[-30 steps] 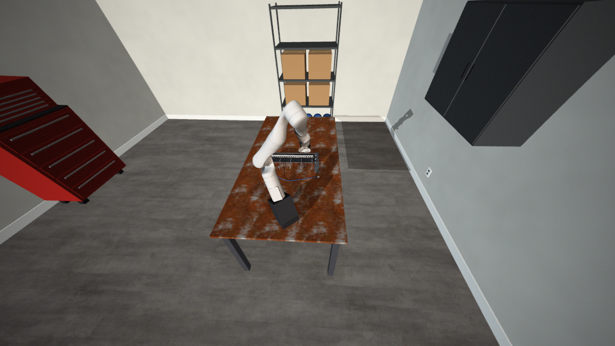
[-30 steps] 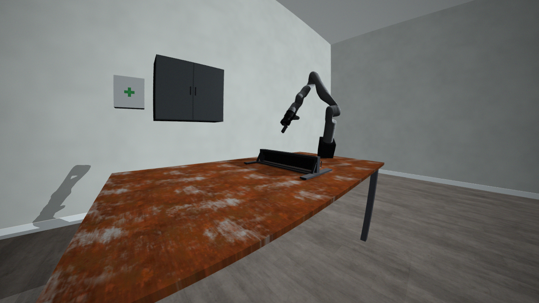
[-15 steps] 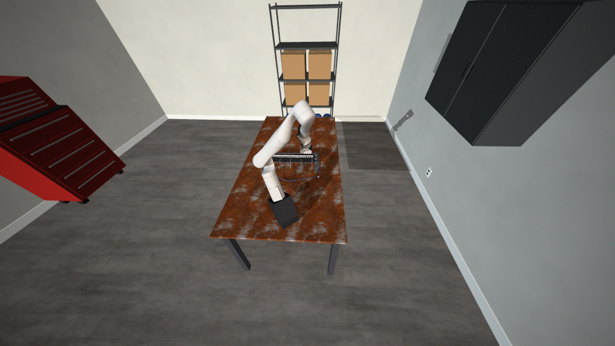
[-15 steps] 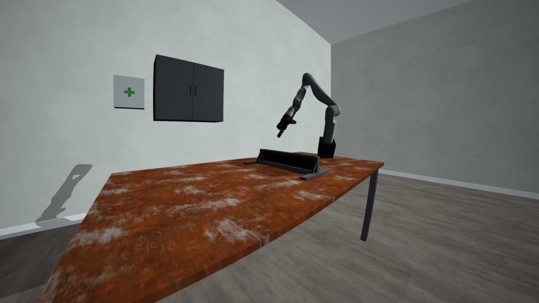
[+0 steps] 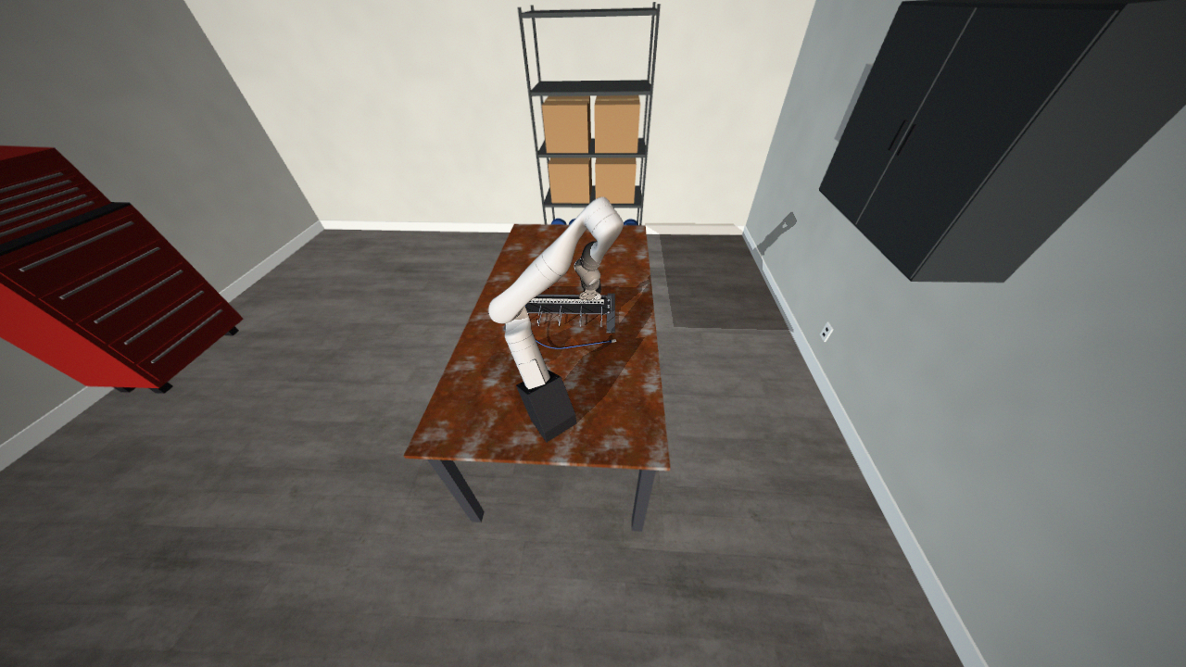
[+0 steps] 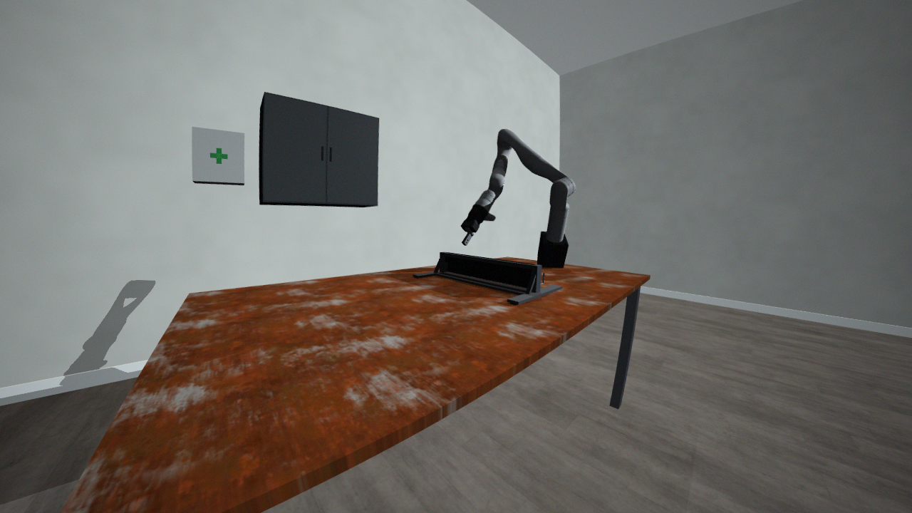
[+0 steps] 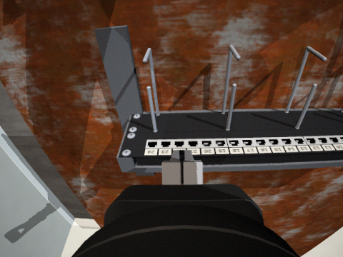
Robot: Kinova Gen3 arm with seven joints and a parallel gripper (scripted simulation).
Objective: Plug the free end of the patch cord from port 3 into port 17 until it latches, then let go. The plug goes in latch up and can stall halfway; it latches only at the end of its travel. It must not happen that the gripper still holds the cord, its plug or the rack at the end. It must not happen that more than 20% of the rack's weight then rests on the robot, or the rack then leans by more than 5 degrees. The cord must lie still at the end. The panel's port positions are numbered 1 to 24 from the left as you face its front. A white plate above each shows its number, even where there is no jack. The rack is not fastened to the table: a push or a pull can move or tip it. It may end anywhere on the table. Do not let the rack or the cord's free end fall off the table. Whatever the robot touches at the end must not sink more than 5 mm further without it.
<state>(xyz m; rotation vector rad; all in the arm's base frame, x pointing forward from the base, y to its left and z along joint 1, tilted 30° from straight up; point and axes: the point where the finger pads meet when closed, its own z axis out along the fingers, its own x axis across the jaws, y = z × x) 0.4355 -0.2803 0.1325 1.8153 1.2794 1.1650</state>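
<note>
My hand is 15 cm past the plug, 15 cm above it and 8 cm to the left of it.
</note>
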